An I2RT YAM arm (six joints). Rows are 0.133 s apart.
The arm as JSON. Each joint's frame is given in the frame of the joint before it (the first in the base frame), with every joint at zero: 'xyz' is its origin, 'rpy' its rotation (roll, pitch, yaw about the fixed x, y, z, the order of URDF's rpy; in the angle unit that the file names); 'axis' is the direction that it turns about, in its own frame. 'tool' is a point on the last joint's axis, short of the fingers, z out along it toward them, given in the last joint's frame.
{
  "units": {
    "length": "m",
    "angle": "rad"
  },
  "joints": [
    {
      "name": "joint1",
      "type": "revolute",
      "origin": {
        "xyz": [
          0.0,
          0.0,
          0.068
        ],
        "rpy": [
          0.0,
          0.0,
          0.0
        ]
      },
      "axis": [
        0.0,
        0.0,
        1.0
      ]
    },
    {
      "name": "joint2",
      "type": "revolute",
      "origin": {
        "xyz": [
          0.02,
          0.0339,
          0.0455
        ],
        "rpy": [
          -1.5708,
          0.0,
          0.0
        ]
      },
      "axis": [
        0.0,
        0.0,
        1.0
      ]
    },
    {
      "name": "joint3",
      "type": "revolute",
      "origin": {
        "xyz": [
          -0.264,
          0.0,
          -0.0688
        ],
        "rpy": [
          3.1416,
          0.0,
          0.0
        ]
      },
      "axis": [
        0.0,
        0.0,
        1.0
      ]
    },
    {
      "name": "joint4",
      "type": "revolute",
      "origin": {
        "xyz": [
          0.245,
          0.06,
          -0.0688
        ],
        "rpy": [
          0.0,
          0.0,
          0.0
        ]
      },
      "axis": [
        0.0,
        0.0,
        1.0
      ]
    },
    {
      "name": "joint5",
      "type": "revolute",
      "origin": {
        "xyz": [
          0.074,
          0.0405,
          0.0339
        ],
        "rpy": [
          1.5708,
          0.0,
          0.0
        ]
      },
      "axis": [
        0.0,
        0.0,
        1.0
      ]
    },
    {
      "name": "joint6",
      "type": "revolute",
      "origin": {
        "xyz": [
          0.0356,
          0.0,
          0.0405
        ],
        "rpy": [
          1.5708,
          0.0,
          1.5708
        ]
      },
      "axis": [
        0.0,
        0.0,
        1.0
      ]
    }
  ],
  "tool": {
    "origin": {
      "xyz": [
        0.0,
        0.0,
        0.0
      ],
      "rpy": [
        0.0,
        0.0,
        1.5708
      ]
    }
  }
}
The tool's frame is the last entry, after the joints.
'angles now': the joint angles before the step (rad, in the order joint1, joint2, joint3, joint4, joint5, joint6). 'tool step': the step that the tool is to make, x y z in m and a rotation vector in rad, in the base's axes. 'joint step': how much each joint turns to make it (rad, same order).
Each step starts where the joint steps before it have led.
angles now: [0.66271, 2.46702, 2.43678, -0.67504, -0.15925, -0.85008]
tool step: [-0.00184, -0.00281, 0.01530, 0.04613, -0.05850, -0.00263]
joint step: [-0.00194, -0.04990, -0.05464, 0.07937, 0.00026, 0.00079]
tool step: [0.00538, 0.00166, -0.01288, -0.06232, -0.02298, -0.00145]
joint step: [-0.00115, 0.03668, 0.02444, -0.01494, 0.03828, -0.05094]
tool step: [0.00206, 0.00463, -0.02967, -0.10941, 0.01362, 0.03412]
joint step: [0.00607, 0.05272, 0.00686, -0.04051, 0.02880, -0.07802]
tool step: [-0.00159, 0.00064, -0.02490, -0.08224, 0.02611, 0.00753]
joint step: [0.00467, 0.01988, -0.03926, -0.01507, 0.03204, -0.03647]
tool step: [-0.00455, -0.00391, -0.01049, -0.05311, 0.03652, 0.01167]
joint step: [-0.00001, -0.00918, -0.04062, -0.03138, 0.00651, -0.02130]
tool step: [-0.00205, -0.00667, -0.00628, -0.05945, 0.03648, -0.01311]
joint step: [-0.00566, -0.00108, -0.00934, -0.05756, 0.02364, -0.00882]
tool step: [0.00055, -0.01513, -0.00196, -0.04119, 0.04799, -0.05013]
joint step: [-0.02139, -0.02040, -0.03011, -0.05299, 0.01895, 0.02190]
